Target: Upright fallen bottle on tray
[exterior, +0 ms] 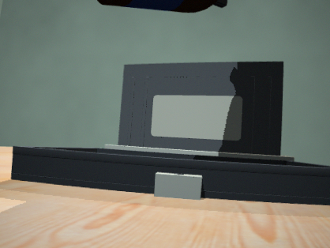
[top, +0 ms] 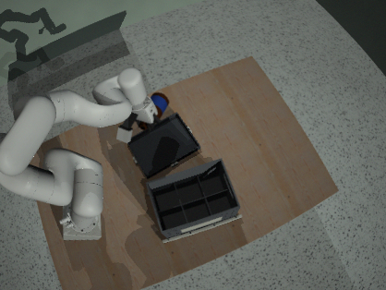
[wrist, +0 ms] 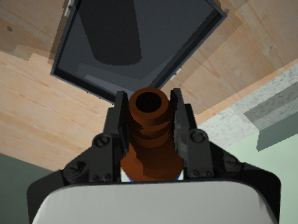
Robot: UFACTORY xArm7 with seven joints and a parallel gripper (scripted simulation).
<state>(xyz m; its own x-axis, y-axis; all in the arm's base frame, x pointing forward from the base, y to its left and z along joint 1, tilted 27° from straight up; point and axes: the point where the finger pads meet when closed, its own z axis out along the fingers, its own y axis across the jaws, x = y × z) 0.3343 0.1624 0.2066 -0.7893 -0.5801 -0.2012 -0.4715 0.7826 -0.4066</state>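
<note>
My hand is 5 cm short of the bottle, 3 cm to the right of it and 1 cm above it. The rest, counted from my hand: dark crate (3 cm behind, 30 cm to the right, 12 cm below); tray (3 cm ahead, 2 cm to the right, 19 cm below).
</note>
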